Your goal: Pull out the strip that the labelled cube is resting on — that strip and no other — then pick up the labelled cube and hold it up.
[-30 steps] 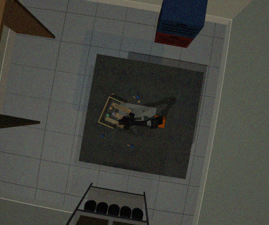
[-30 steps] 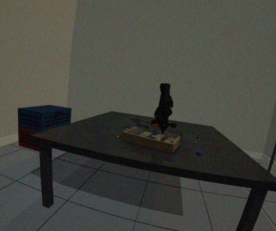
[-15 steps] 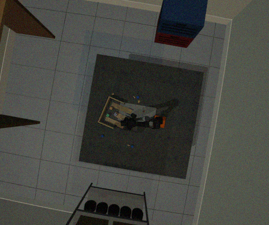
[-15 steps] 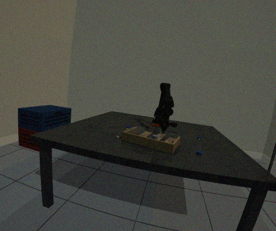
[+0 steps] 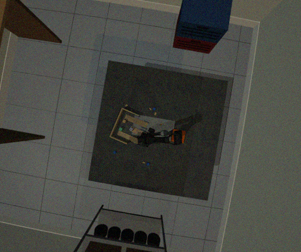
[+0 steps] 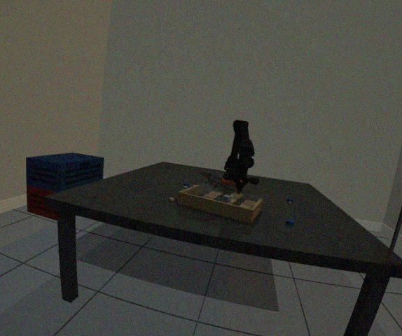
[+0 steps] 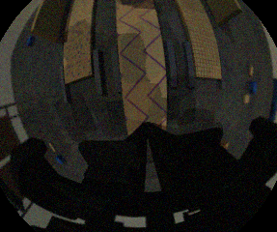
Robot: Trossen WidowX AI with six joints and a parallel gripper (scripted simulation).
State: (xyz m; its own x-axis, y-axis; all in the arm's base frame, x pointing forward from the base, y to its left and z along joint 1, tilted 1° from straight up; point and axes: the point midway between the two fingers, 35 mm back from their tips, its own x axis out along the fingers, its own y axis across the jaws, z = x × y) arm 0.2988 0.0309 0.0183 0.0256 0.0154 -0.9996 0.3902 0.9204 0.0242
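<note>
Now: gripper tip 80 mm short of the strip and 40 mm to the left of it. The rest, counted from my gripper tip: labelled cube: 180 mm ahead, 80 mm to the right, 10 mm above.
</note>
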